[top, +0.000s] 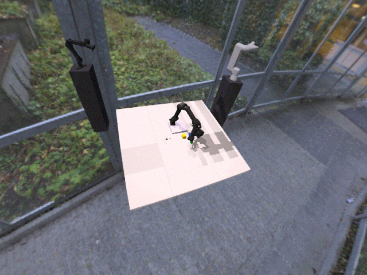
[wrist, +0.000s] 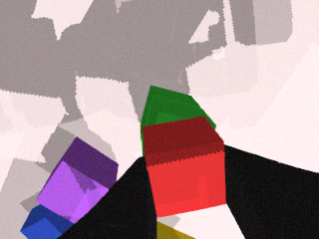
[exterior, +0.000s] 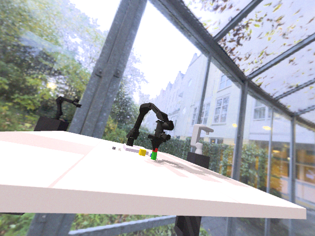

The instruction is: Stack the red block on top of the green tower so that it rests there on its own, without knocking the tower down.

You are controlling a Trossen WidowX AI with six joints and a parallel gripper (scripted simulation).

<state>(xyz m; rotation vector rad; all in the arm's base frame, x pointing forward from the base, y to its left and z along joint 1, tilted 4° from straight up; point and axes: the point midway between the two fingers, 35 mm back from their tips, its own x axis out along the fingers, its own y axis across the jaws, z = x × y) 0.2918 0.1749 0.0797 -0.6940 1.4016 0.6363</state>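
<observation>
My gripper tip is 1 cm below the red block. Round my gripper tip: purple block (6 cm behind, 2 cm to the left, 4 cm below); then blue block (11 cm behind, 1 cm to the left, 5 cm below); then yellow block (9 cm behind, 7 cm to the right, 4 cm below).
</observation>
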